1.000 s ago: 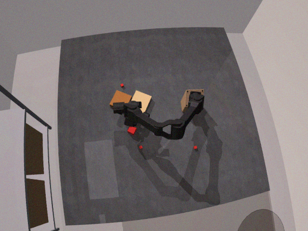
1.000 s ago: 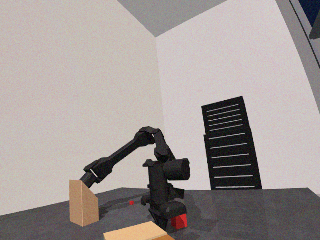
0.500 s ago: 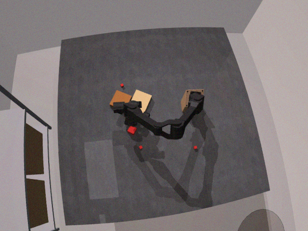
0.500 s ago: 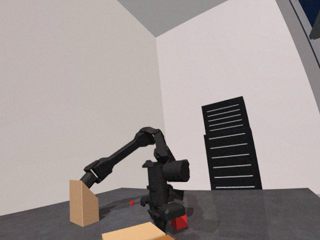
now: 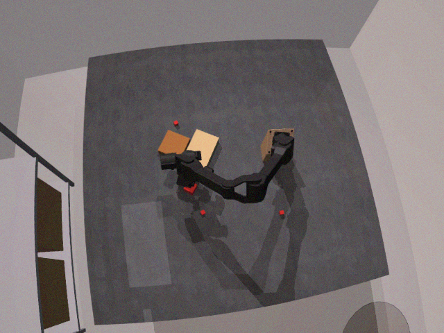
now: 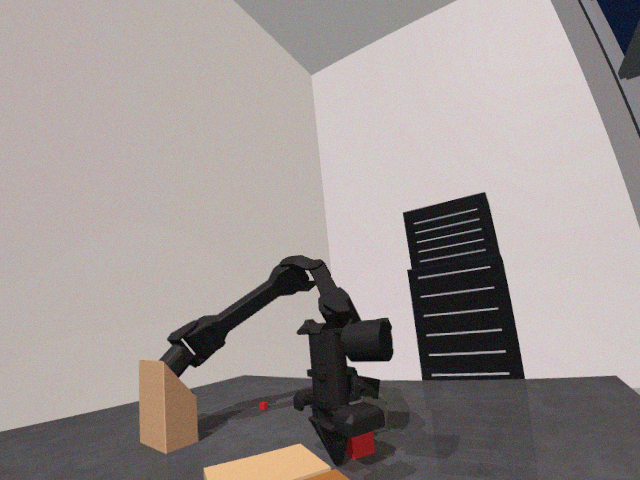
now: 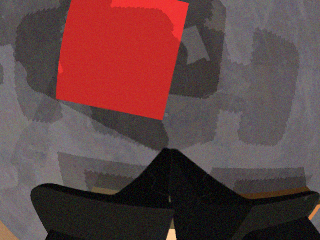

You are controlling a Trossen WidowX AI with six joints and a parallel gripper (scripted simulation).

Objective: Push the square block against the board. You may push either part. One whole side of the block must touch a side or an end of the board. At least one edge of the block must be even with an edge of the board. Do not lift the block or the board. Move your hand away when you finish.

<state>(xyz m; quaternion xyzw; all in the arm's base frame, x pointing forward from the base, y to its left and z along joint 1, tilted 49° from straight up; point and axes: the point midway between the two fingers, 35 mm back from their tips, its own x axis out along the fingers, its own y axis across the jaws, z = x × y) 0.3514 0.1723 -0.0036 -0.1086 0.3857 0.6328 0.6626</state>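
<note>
My gripper tip is 6 cm to the right of the red cube and 1 cm below it. The rest, counted from my gripper tip: board: 11 cm to the right, 4 cm behind, 1 cm above; then square block: 12 cm to the right, 7 cm ahead, 1 cm above.
</note>
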